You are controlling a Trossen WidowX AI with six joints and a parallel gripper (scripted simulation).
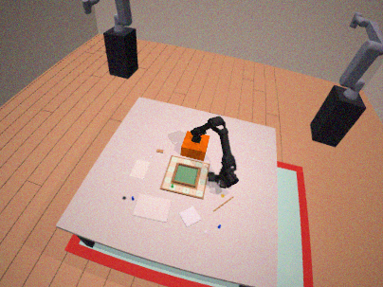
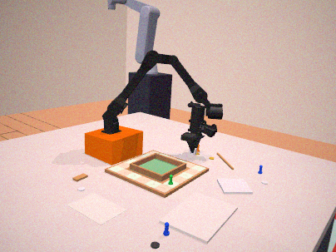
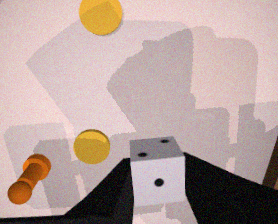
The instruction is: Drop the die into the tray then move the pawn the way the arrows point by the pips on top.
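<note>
Right now the green pawn is 120 mm ahead of my gripper tip, 290 mm to the right of it and 10 mm above it. The rest, counted from my gripper tip: orange pawn: 20 mm behind, 70 mm to the left, 10 mm below; then white die: right at my gripper tip; then wooden stick: 130 mm ahead, 60 mm to the left, 20 mm below.
</note>
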